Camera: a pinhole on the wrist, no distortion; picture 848 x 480 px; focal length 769.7 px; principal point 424.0 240.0 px. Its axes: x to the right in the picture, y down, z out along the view. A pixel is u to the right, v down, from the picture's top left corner.
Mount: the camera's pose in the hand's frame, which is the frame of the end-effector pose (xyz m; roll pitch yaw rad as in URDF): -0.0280 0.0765 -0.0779 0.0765 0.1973 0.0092
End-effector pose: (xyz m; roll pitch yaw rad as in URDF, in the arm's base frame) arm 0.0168 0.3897 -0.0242 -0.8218 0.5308 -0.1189
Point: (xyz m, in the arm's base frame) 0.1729 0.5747 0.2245
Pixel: 302.5 33.5
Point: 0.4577 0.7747 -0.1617
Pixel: outside the picture
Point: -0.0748 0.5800 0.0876
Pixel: outside the picture
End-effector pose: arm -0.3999 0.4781 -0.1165 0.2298 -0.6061 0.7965
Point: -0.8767 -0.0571 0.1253
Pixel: outside the picture
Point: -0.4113 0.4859 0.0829
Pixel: 692.1 219.1
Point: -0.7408 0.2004 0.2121
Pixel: 53.5 433.4
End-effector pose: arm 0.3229 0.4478 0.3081 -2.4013 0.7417 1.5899
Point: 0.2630 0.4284 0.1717
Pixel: 648.4 139.4
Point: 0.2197 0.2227 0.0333
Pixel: 363.9 455.1
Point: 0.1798 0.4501 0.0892
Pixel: 704.0 115.9
